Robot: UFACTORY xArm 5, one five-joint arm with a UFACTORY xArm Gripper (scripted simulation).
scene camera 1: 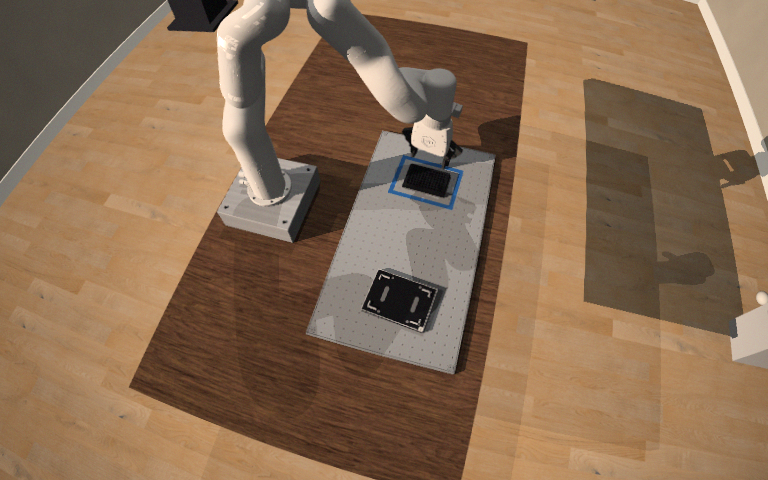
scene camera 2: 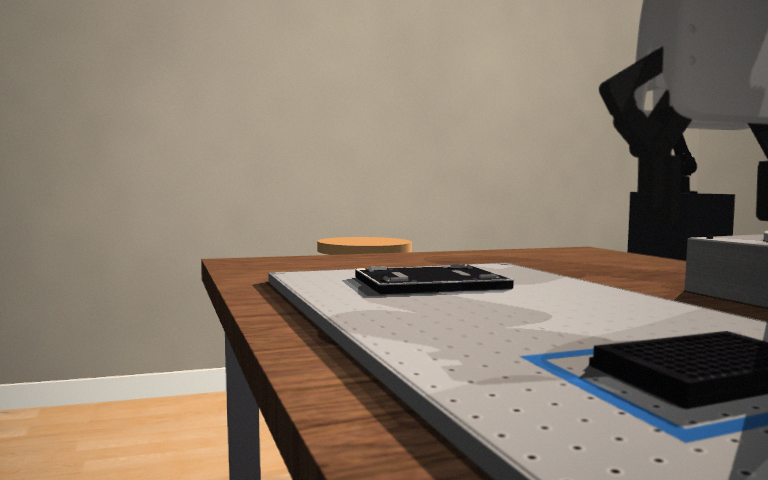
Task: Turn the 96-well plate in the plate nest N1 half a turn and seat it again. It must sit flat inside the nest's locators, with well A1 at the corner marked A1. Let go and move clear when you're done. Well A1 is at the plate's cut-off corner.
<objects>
my gripper: scene camera 1; scene camera 2
same spot on my gripper: (scene camera 2: 659,173) = (scene camera 1: 449,160)
same spot on black plate nest: (scene camera 1: 402,292) = (scene camera 2: 436,276)
</objects>
